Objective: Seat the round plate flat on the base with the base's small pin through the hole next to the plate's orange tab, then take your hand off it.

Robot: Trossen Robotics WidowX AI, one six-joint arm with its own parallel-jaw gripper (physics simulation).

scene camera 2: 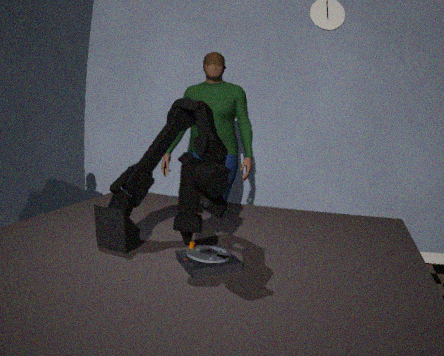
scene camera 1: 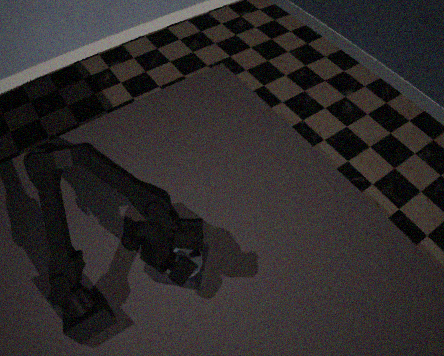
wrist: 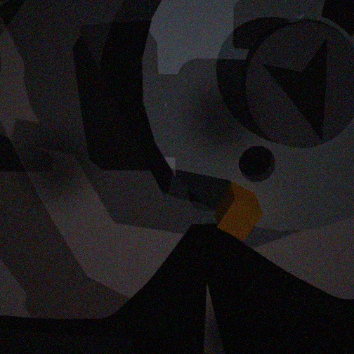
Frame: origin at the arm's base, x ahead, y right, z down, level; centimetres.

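Seen in the pictures: gripper, fingertip midpoint: point(scene camera 2: 187, 244) point(scene camera 1: 159, 267); arm's base, link origin: point(scene camera 2: 115, 216) point(scene camera 1: 82, 312).
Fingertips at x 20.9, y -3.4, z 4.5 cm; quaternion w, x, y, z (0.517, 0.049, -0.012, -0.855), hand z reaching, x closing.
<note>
Offsets run from my fingertips to a thing's middle. "pt": to the spot under its first point. Level surfaces: height alone.
The round grey plate @[dx +6.3, dy +0.5, dz +0.2 cm] point(scene camera 1: 198, 261) point(scene camera 2: 210, 261) point(wrist: 195, 132) lies over the dark base @[dx +6.1, dy +0.6, dz +2.2 cm] point(scene camera 1: 162, 276) point(scene camera 2: 215, 270) point(wrist: 135, 200). Its orange tab @[dx +1.7, dy +0.4, dz -0.4 cm] point(scene camera 2: 191, 245) point(wrist: 243, 209) is on the side by my fingers. In the wrist view a small dark round hole point(wrist: 257, 163) shows next to the tab. The small pin cannot be made out, nor whether the plate lies fully flat. A round boss shows within the plate's large central opening. My gripper point(scene camera 2: 187, 242) point(wrist: 202, 234) is shut and empty, its tips close beside the tab; contact with it cannot be told.
A small orange mark @[pt dx +2.7, dy +4.9, dz +1.7 cm] point(scene camera 2: 186, 259) shows on the base's left side. The brown table top @[dz +4.1 cm] point(scene camera 1: 300, 240) point(scene camera 2: 325, 300) is around the base, with the arm's shadow across it. A person in green point(scene camera 2: 222, 107) stands behind the table.
</note>
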